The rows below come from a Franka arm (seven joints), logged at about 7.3 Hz.
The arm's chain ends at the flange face. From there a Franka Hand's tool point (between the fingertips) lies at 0.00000 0.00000 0.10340 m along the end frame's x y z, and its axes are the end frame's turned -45 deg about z.
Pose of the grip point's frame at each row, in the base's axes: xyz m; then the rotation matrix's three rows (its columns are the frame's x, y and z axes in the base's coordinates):
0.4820, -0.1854, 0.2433; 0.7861, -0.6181, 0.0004; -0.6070, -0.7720, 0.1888; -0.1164, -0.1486, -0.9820
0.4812, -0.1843, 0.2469; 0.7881, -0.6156, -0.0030; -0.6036, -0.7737, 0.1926; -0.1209, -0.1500, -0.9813
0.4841, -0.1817, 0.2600; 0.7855, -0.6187, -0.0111; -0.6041, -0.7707, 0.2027; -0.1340, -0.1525, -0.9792
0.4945, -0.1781, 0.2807; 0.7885, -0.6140, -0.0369; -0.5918, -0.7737, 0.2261; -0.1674, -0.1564, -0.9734
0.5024, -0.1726, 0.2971; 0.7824, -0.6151, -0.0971; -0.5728, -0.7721, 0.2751; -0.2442, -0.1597, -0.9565
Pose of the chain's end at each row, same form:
0.4820, -0.2049, 0.3448; 0.1188, -0.9929, 0.0004; -0.9751, -0.1167, 0.1888; -0.1874, -0.0228, -0.9820
0.4815, -0.2042, 0.3484; 0.1220, -0.9926, -0.0030; -0.9739, -0.1203, 0.1926; -0.1916, -0.0206, -0.9813
0.4852, -0.2027, 0.3612; 0.1179, -0.9929, -0.0111; -0.9721, -0.1178, 0.2027; -0.2026, -0.0131, -0.9792
0.4983, -0.2015, 0.3813; 0.1234, -0.9917, -0.0369; -0.9656, -0.1286, 0.2261; -0.2290, 0.0078, -0.9734
0.5124, -0.2010, 0.3960; 0.1183, -0.9882, -0.0971; -0.9510, -0.1409, 0.2751; -0.2856, 0.0598, -0.9565

